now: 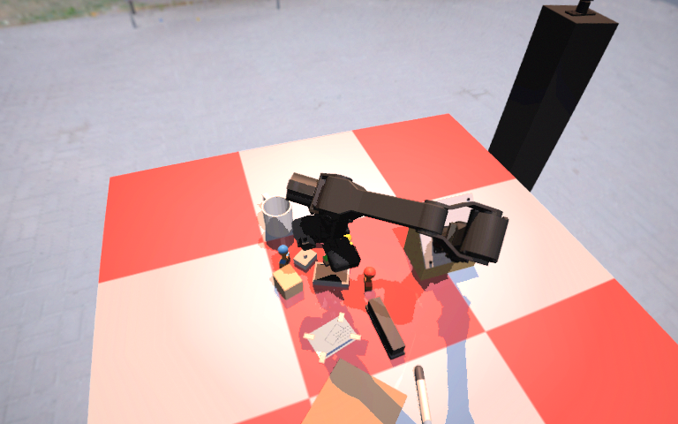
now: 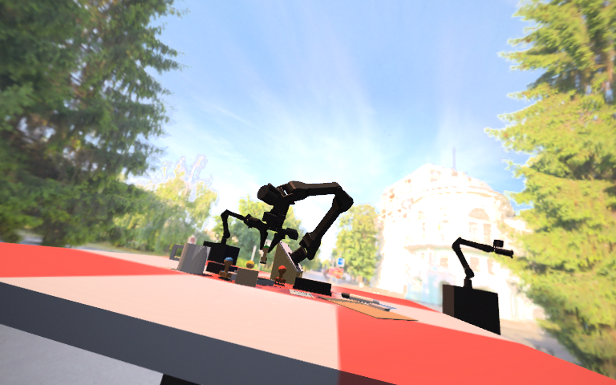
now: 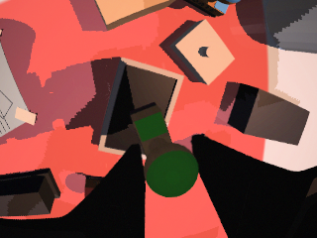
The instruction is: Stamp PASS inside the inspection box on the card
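My gripper tip is 1 cm past the ink pad and 10 cm above it. Round my gripper tip: red-knobbed stamp 9 cm behind, 4 cm to the left, 9 cm below; green-knobbed PASS stamp 1 cm behind, 2 cm below; tan block 10 cm ahead, 1 cm to the left, 8 cm below.
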